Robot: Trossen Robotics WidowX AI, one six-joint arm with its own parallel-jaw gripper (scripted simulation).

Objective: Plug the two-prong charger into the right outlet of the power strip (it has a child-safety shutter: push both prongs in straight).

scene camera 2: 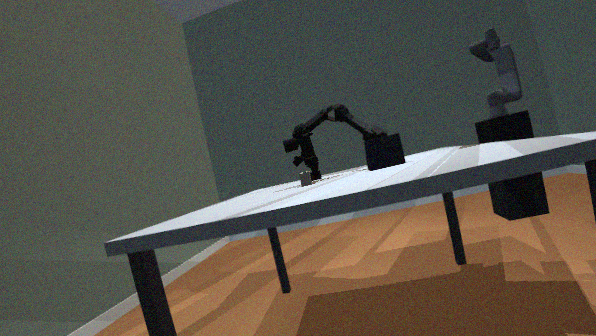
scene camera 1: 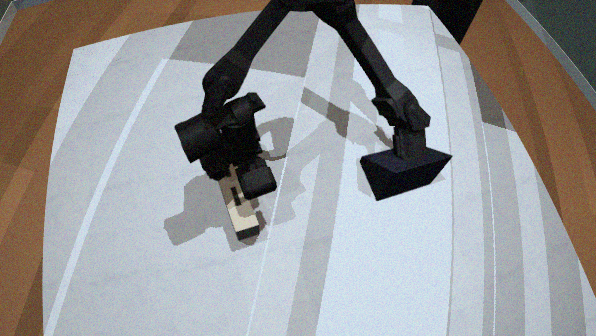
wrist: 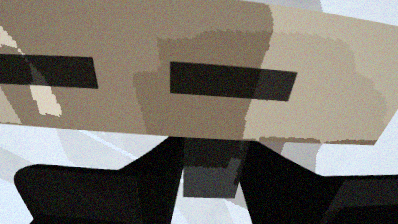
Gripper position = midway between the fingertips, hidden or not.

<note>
In view: my gripper [scene camera 1: 250, 170].
My gripper also shows in the wrist view [wrist: 209, 135].
</note>
